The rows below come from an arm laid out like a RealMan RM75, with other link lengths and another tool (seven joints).
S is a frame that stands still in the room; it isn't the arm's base.
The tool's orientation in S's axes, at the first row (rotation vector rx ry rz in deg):
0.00, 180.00, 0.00
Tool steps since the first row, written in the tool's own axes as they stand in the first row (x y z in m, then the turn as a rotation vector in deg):
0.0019, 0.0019, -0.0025, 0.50, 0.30, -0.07
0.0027, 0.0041, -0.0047, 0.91, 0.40, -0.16
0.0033, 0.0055, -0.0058, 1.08, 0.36, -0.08
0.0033, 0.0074, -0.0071, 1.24, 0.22, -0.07
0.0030, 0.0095, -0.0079, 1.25, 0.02, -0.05
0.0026, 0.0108, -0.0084, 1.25, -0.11, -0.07
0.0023, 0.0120, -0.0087, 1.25, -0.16, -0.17
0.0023, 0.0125, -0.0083, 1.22, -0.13, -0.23
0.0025, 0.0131, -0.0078, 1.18, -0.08, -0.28
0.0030, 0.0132, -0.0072, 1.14, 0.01, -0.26
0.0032, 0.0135, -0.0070, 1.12, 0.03, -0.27
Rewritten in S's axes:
-0.0019, 0.0019, 0.0025, -0.50, 0.30, 0.07
-0.0027, 0.0041, 0.0047, -0.91, 0.40, 0.16
-0.0033, 0.0055, 0.0058, -1.08, 0.36, 0.08
-0.0033, 0.0074, 0.0071, -1.24, 0.22, 0.07
-0.0030, 0.0095, 0.0079, -1.25, 0.02, 0.05
-0.0026, 0.0108, 0.0084, -1.25, -0.11, 0.07
-0.0023, 0.0120, 0.0087, -1.25, -0.16, 0.17
-0.0023, 0.0125, 0.0083, -1.22, -0.13, 0.23
-0.0025, 0.0131, 0.0078, -1.18, -0.08, 0.28
-0.0030, 0.0132, 0.0072, -1.14, 0.01, 0.26
-0.0032, 0.0135, 0.0070, -1.12, 0.03, 0.27

